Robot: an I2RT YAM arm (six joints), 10 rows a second.
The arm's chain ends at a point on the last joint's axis. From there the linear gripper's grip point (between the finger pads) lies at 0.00 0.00 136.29 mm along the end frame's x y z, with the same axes.
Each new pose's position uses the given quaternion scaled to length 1; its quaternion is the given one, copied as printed.
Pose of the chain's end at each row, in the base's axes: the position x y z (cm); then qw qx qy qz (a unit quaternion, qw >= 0):
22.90, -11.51, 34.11, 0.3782, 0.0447, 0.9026, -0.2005
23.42, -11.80, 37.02, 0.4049, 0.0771, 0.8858, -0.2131
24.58, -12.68, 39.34, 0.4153, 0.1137, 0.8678, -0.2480
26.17, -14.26, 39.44, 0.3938, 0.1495, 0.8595, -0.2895
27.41, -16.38, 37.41, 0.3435, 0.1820, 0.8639, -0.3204
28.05, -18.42, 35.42, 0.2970, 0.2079, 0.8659, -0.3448
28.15, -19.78, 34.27, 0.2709, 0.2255, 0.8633, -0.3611
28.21, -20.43, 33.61, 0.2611, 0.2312, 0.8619, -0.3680
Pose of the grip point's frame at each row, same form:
31.96, -16.90, 25.48, 0.3782, 0.0447, 0.9026, -0.2005
32.75, -17.80, 29.10, 0.4049, 0.0771, 0.8858, -0.2131
33.64, -19.83, 32.09, 0.4153, 0.1137, 0.8678, -0.2480
34.22, -22.65, 32.32, 0.3938, 0.1495, 0.8595, -0.2895
33.91, -25.63, 29.79, 0.3435, 0.1820, 0.8639, -0.3204
33.11, -28.24, 27.44, 0.2970, 0.2079, 0.8659, -0.3448
32.31, -29.94, 26.20, 0.2709, 0.2255, 0.8633, -0.3611
32.03, -30.72, 25.53, 0.2611, 0.2312, 0.8619, -0.3680

